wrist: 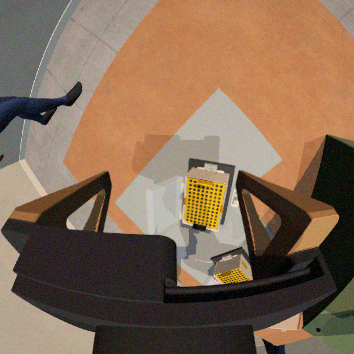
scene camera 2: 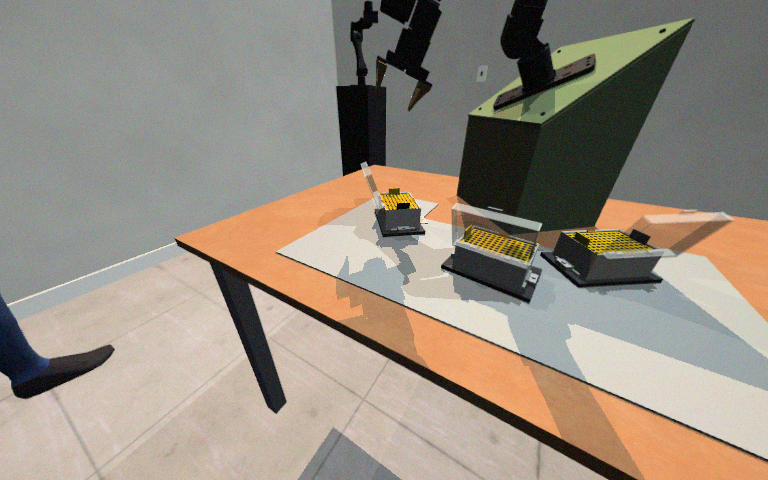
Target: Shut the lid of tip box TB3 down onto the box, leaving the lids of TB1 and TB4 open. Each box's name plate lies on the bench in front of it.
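Frame: origin at the arm's base, x ahead, y left, z up, level; metres.
Where they show: gripper, fingertip midpoint: (wrist: 173, 177) (scene camera 2: 392, 103); arm's base, link origin: (scene camera 2: 539, 86).
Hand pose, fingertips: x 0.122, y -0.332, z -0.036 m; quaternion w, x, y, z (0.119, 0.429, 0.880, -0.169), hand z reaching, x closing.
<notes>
Things, the pixels of their top centre, and the offset from my fingertips. Level surfaces: height alone.
- left box, top centre: (wrist: 207, 207) (scene camera 2: 403, 197) dx +0.120, dy +0.098, dz -0.207 m
- middle box, top centre: (scene camera 2: 500, 237) (wrist: 239, 283) dx +0.222, dy +0.341, dz -0.207 m
- right box, top centre: (scene camera 2: 604, 235) dx +0.116, dy +0.508, dz -0.207 m
- pale mat, surface height: dz -0.273 m
- orange table, surface height: dz -0.276 m
Three grey tip boxes with yellow racks have clear lids standing open; I cannot read any name plate. The left box (scene camera 2: 399, 219) has its lid (scene camera 2: 369, 182) leaning up and outward to the left. The middle box (scene camera 2: 492, 264) has its lid (scene camera 2: 497, 219) upright along its back. The right box (scene camera 2: 614, 266) has its lid (scene camera 2: 688, 226) tilted back to the right. In the wrist view one box (wrist: 204, 204) lies below and between the fingers, and another (wrist: 233, 272) is partly hidden by the gripper body. My gripper (scene camera 2: 394, 99) (wrist: 173, 177) is wide open and empty, high above the left box.
The boxes stand on a pale mat (scene camera 2: 320, 244) (wrist: 220, 117) on the orange table (scene camera 2: 237, 229) (wrist: 235, 50). A green pedestal (scene camera 2: 498, 169) (wrist: 327, 200) stands behind the middle and right boxes. A black column (scene camera 2: 361, 127) stands beyond the table's far corner. A person's foot (scene camera 2: 73, 365) (wrist: 74, 93) shows on the floor.
</notes>
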